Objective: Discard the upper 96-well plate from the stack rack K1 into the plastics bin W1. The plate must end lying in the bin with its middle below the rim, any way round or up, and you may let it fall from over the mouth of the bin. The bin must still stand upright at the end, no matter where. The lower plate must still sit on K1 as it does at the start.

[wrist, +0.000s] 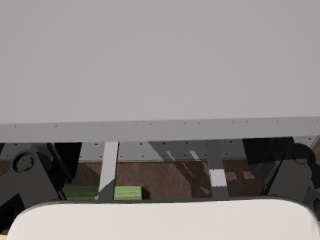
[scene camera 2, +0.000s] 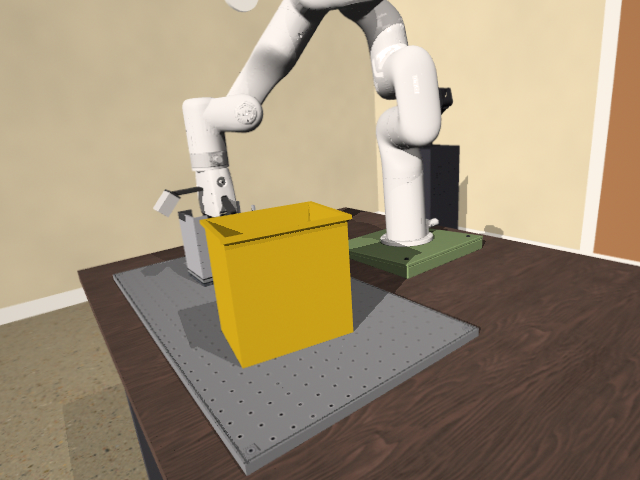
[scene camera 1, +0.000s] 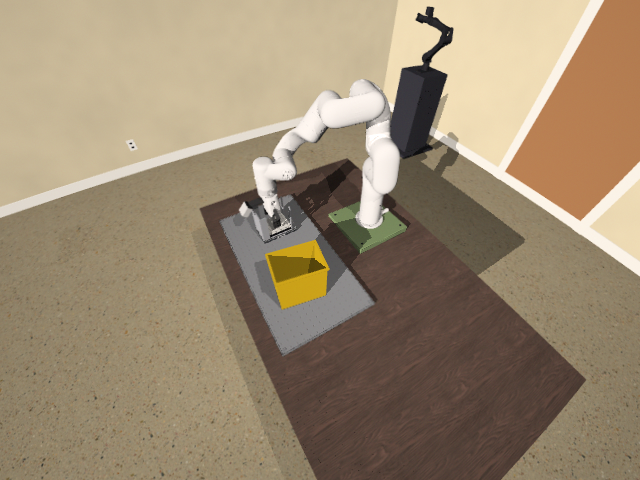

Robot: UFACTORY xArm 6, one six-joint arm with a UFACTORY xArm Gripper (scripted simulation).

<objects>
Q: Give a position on a yellow plastics bin W1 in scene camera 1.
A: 295, 267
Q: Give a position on a yellow plastics bin W1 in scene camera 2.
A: At 279, 289
</objects>
